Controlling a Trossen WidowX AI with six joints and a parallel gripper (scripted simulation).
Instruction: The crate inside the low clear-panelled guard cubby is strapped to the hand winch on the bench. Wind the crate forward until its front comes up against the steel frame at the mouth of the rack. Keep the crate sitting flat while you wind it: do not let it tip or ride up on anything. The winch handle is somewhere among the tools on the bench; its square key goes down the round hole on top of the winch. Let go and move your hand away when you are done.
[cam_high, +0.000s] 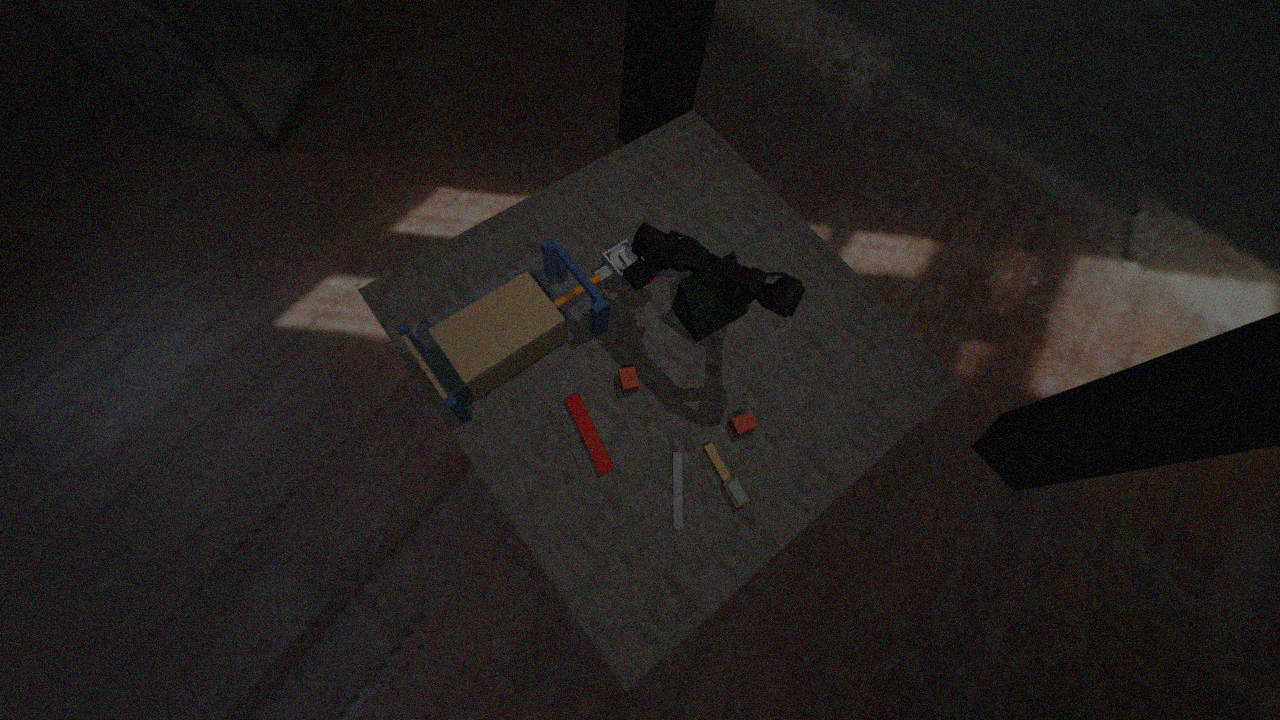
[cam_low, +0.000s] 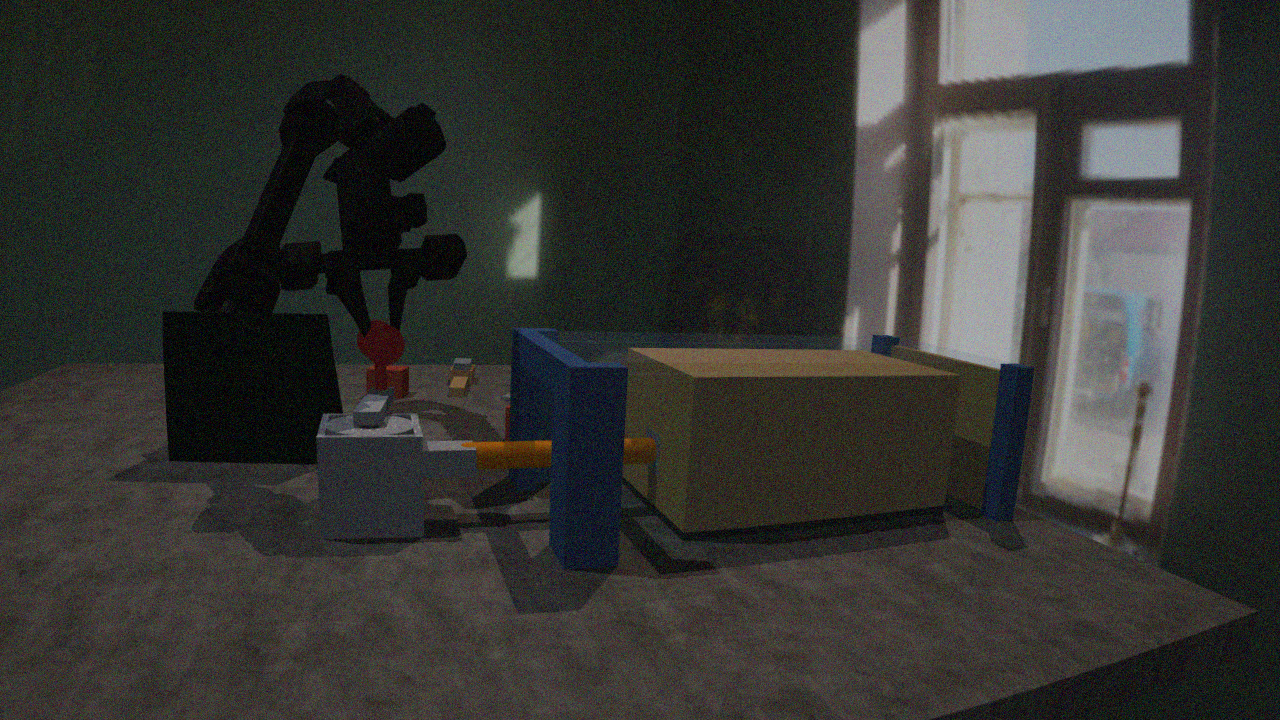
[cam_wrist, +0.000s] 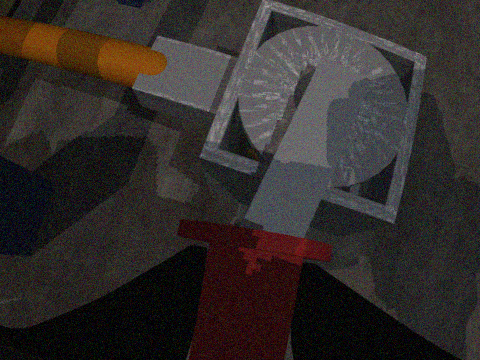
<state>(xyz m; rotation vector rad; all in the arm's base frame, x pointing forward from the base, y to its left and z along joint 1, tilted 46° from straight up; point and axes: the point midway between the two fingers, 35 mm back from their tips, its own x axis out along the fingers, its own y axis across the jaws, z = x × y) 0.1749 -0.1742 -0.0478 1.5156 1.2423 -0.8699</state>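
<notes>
The red knob is 2 cm to the left of my gripper tip and 2 cm below it. From my gripper tip the other things lie so: crank handle: 5 cm below, 2 cm to the right, 1 cm behind; then blue frame: 15 cm ahead, 9 cm to the right, 5 cm below; then grey winch: 12 cm below, 9 cm to the right, 3 cm behind.
</notes>
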